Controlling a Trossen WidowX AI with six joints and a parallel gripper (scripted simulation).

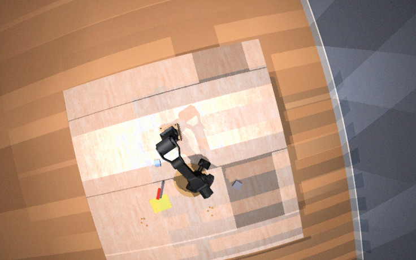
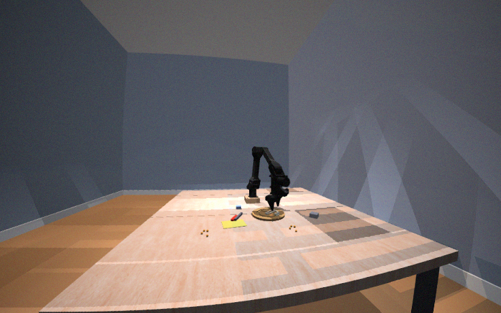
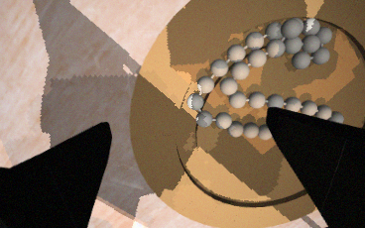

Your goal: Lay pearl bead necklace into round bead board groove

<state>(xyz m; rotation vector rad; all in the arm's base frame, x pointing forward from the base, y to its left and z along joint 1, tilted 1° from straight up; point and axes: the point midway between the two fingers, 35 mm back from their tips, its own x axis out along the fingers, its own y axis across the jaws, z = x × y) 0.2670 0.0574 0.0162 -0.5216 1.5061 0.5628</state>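
My gripper tip is now 60 mm to the left of the round bead board, 20 mm short of it and 10 mm above it. From my gripper tip the other things lie so: grey block: 180 mm to the left, 160 mm ahead, 10 mm below; then blue block: 200 mm to the right, 150 mm behind, 10 mm below; then red marker: 260 mm to the right, 20 mm below, 20 mm ahead.
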